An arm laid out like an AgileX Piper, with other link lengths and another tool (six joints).
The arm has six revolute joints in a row. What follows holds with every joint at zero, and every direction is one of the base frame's.
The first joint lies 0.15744 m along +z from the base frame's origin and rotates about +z.
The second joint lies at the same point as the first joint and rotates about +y.
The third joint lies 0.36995 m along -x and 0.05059 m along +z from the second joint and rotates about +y.
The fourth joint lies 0.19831 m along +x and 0.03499 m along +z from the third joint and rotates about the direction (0.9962, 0, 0.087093).
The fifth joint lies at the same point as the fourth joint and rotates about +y.
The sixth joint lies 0.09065 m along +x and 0.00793 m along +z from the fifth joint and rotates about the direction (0.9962, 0, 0.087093).
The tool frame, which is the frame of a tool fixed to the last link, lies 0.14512 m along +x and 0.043 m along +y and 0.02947 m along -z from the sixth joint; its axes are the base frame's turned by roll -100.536, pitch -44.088 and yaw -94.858 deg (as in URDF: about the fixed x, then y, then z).
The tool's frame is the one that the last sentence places.
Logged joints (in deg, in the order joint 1, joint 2, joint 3, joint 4, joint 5, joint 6), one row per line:
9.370, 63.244, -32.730, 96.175, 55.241, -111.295
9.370, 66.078, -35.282, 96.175, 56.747, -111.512
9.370, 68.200, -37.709, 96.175, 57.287, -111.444
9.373, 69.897, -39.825, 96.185, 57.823, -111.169
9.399, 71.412, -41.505, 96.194, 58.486, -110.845
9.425, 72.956, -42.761, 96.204, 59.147, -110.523
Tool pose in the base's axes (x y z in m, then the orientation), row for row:
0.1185, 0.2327, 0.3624, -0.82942, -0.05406, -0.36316, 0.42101
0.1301, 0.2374, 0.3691, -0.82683, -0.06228, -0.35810, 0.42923
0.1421, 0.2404, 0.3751, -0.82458, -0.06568, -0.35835, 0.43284
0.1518, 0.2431, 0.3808, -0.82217, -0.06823, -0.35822, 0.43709
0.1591, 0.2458, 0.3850, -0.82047, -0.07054, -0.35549, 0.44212
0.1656, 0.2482, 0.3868, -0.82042, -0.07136, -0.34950, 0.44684
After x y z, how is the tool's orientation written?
As a quaternion, x y z w.
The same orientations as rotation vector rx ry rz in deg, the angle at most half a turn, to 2 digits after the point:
-119.06, -7.76, -52.13
-118.24, -8.91, -51.21
-117.73, -9.38, -51.16
-117.16, -9.72, -51.05
-116.65, -10.03, -50.54
-116.39, -10.12, -49.58

